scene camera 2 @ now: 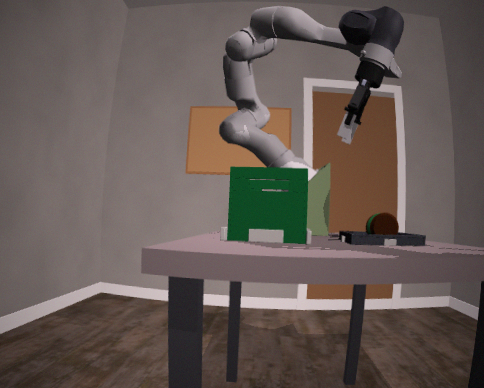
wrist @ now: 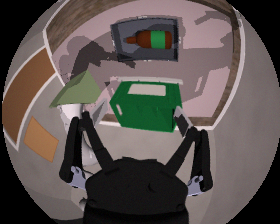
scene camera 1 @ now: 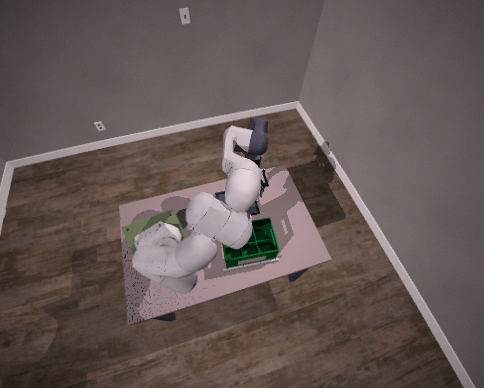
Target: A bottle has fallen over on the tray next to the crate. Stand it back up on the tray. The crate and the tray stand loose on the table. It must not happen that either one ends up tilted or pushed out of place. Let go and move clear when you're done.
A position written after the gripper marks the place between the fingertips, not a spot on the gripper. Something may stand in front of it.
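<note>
There's a green crate that you'd find at (scene camera 2: 249, 207), at (scene camera 1: 261, 246) and in the wrist view at (wrist: 140, 100). The gripper is at (scene camera 2: 343, 140), and the wrist view has it at (wrist: 141, 107). There's a tray as well, at (wrist: 120, 31).
</note>
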